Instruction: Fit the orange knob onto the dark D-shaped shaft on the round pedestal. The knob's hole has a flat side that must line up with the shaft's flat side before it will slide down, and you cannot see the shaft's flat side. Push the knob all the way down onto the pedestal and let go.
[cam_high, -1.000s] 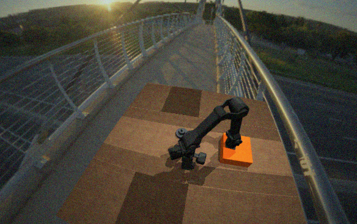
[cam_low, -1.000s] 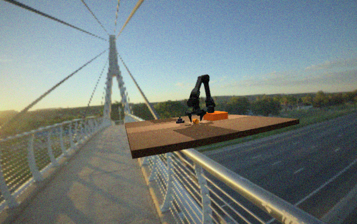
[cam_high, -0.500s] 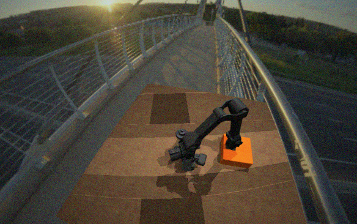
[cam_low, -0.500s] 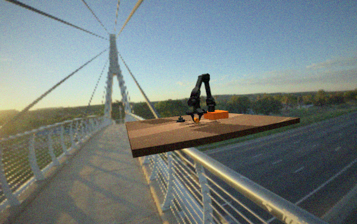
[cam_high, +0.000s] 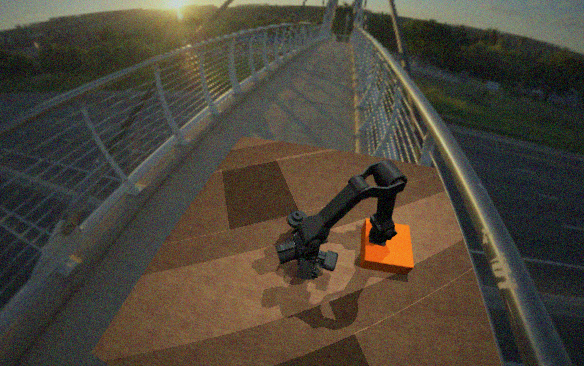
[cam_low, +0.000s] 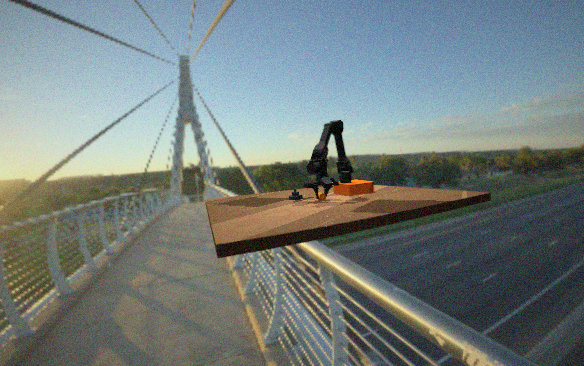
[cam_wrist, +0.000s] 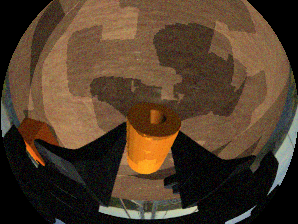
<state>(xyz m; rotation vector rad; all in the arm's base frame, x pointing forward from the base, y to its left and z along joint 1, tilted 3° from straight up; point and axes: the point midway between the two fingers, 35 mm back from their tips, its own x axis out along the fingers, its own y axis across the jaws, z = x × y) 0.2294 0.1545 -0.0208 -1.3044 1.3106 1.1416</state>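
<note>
Now: the dark round pedestal 100 mm ahead of my gripper tip, 170 mm to the right of it and 20 mm above it. The rest, counted from my gripper tip: orange knob 10 mm to the right, 10 mm above.
</note>
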